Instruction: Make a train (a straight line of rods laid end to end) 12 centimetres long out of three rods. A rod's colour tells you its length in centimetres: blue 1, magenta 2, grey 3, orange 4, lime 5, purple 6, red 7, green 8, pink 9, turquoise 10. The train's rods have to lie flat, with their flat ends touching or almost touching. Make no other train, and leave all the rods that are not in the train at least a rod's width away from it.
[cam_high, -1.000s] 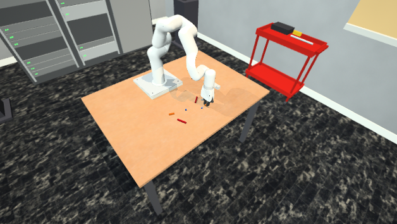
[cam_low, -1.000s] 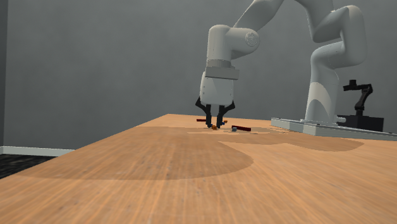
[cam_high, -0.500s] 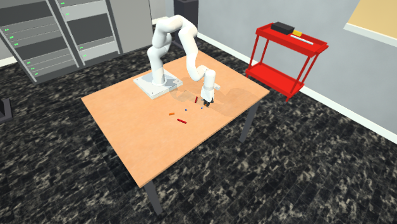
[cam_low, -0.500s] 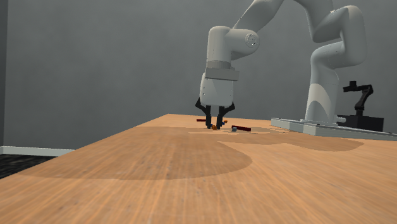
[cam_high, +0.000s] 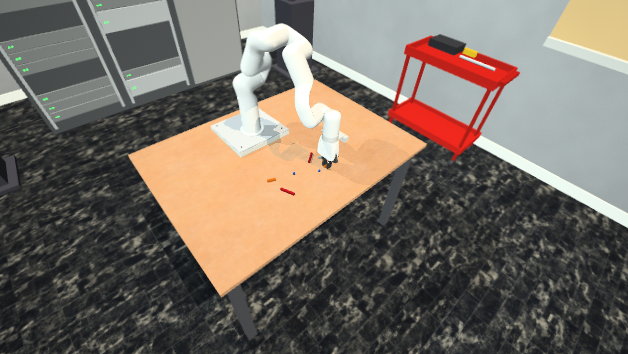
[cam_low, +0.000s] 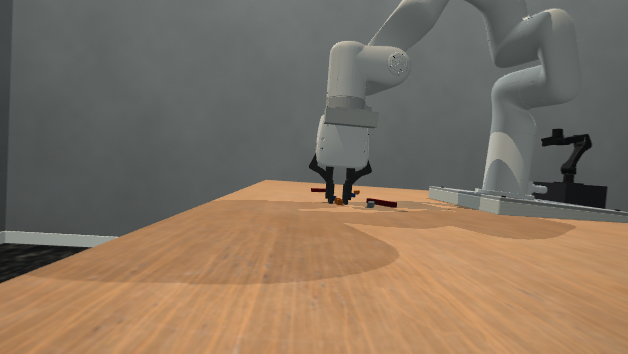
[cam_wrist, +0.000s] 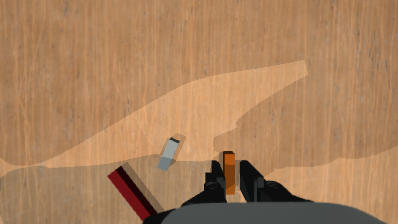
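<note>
Now: hand 50 mm to the left of the blue rod, 20 mm above it and 10 mm short of it. Also, from my hand: grey rod 60 mm behind, 20 mm to the left, 20 mm below; then red rod 90 mm behind, 30 mm to the right, 20 mm below.
</note>
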